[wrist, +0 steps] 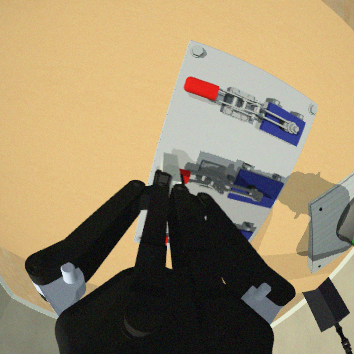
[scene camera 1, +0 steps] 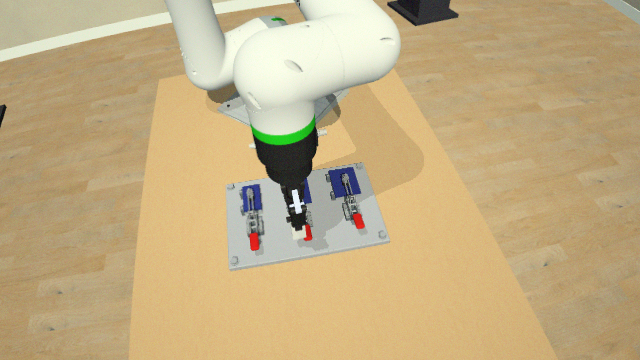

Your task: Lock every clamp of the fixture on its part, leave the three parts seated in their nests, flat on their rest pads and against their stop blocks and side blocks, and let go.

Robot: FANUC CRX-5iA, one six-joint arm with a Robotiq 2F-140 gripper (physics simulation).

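Places are measured from the arm's base along level axes (x back, y right, z up), in metres.
Pixels of known places: gripper, between the fingertips: [wrist: 167, 164] [scene camera 1: 299, 235]; arm's base, origin of its link: [wrist: 353, 216].
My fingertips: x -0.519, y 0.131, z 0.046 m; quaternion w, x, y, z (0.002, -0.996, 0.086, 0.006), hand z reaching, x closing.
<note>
For each thing: its middle in the pictures, then the offset to it from my fingertips. "*": a spot on its surface instead. Level surfaces: height alone.
- middle clamp's red handle, middle of its body: [wrist: 176, 174] [scene camera 1: 306, 232] dx +0.012, dy -0.020, dz -0.019 m
- middle blue part, middle of its body: [wrist: 256, 188] [scene camera 1: 298, 190] dx +0.146, dy -0.051, dz -0.046 m
- left clamp's red handle, middle of its body: [wrist: 202, 88] [scene camera 1: 254, 241] dx +0.034, dy +0.087, dz -0.015 m
- left blue part, middle of its body: [wrist: 281, 123] [scene camera 1: 252, 199] dx +0.161, dy +0.058, dz -0.041 m
- right clamp's red handle, middle of its body: [scene camera 1: 358, 220] dx -0.011, dy -0.128, dz -0.012 m
- right blue part, middle of its body: [scene camera 1: 344, 183] dx +0.117, dy -0.157, dz -0.043 m
- grey fixture plate, a spot on its surface: [wrist: 172, 130] * dx +0.005, dy +0.028, dz -0.057 m
- wooden table, height of its surface: dz -0.072 m
My gripper [scene camera 1: 298, 232] [wrist: 167, 164] is shut and empty, its pale fingertips beside the middle clamp's red handle [scene camera 1: 308, 233] [wrist: 185, 176]; contact cannot be told. The middle blue part [scene camera 1: 307, 192] [wrist: 265, 189] is partly hidden by my gripper in the scene view. The left clamp's red handle [scene camera 1: 254, 242] [wrist: 201, 88] lies low, its arm over the left blue part [scene camera 1: 257, 198] [wrist: 276, 131]. The right clamp's red handle [scene camera 1: 358, 221] also lies low, its arm over the right blue part [scene camera 1: 336, 186]. In the wrist view my fingers mostly hide the right clamp. Exact locking and seating cannot be told.
The grey fixture plate [scene camera 1: 272, 250] [wrist: 172, 130] has bolts at its corners and lies on the wooden table [scene camera 1: 310, 310] [wrist: 75, 125]. The robot base plate [scene camera 1: 235, 111] [wrist: 322, 235] is behind it. My white arm reaches over the fixture from behind.
</note>
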